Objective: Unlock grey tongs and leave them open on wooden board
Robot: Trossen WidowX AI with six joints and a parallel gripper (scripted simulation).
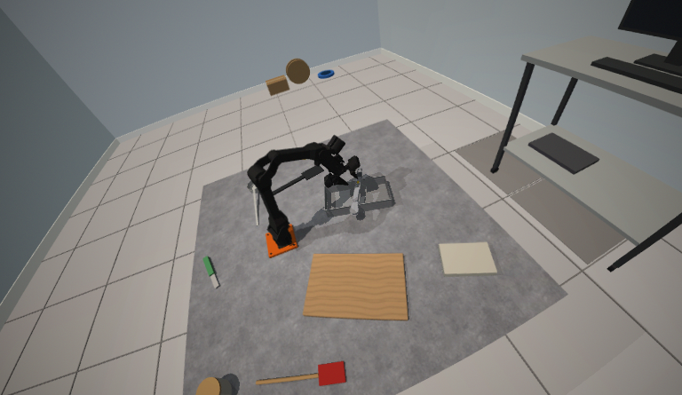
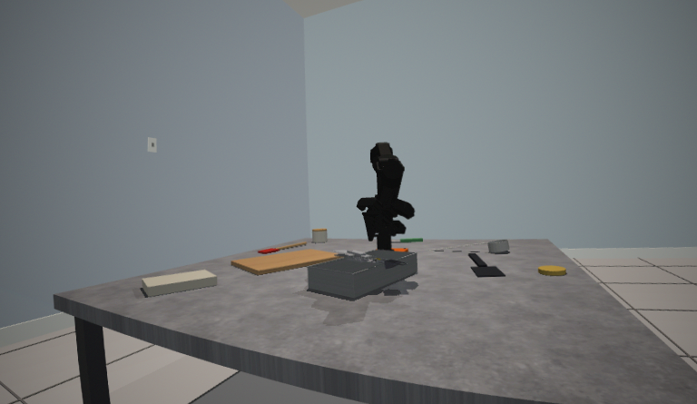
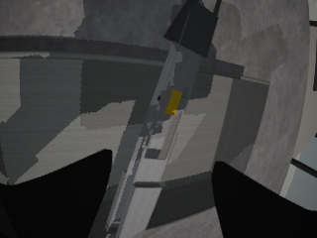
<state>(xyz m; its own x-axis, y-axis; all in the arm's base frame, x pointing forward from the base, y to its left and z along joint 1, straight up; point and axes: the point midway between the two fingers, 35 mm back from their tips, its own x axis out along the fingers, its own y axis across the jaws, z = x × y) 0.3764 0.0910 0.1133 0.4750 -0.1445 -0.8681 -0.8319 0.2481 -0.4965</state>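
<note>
The yellow lock piece lies 3 cm ahead of my gripper tip, 1 cm to the left of it and 3 cm below it. Also, from my gripper tip: grey roasting tin (3 cm to the right, 7 cm below); then wooden board (19 cm behind, 40 cm to the right, 9 cm below); then black spatula (22 cm behind, 28 cm to the left, 10 cm below).
</note>
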